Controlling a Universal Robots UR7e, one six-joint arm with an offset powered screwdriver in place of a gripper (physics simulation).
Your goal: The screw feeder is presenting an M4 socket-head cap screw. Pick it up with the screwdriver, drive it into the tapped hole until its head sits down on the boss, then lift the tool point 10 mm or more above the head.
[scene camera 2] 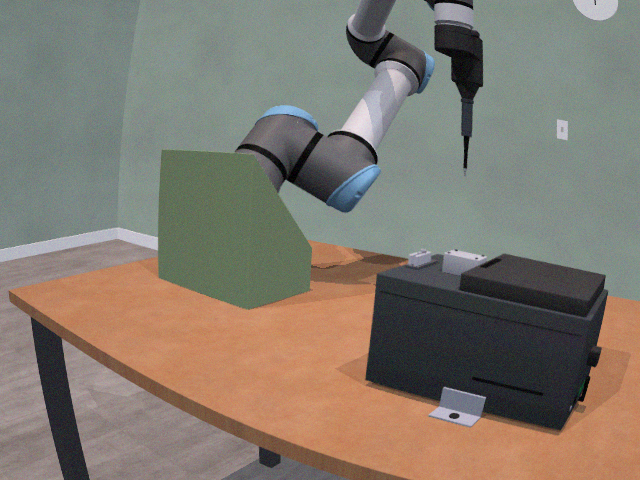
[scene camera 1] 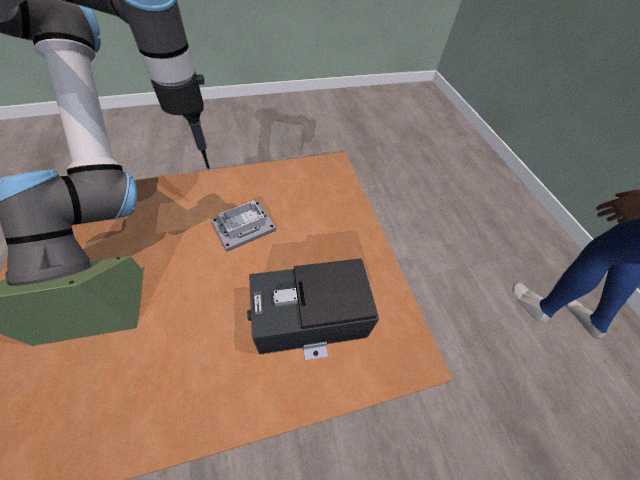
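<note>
The screwdriver [scene camera 1: 207, 166] [scene camera 2: 465, 167] points straight down, high above the table. A small light-grey screw [scene camera 2: 464, 172] shows at its tip in scene camera 2; in scene camera 1 it is too small to make out. The grey housing [scene camera 1: 238, 237], an open box on a flanged plate with small holes at its corners, lies beyond the feeder. The tip appears above and left of it in scene camera 1. Which hole is the tapped one cannot be told. The dark screw feeder [scene camera 1: 274, 323] [scene camera 2: 465, 335] has a small light pick-up block [scene camera 1: 257, 302] [scene camera 2: 419, 258] on top. The housing is hidden in scene camera 2.
The green angular pedestal [scene camera 1: 77, 310] [scene camera 2: 206, 227] carries the arm at the left. A light bracket [scene camera 1: 315, 352] [scene camera 2: 463, 401] sticks out from the feeder's side. The orange-brown table [scene camera 1: 180, 403] [scene camera 2: 258, 361] bears them. A person [scene camera 1: 594, 263] in blue trousers stands at the right.
</note>
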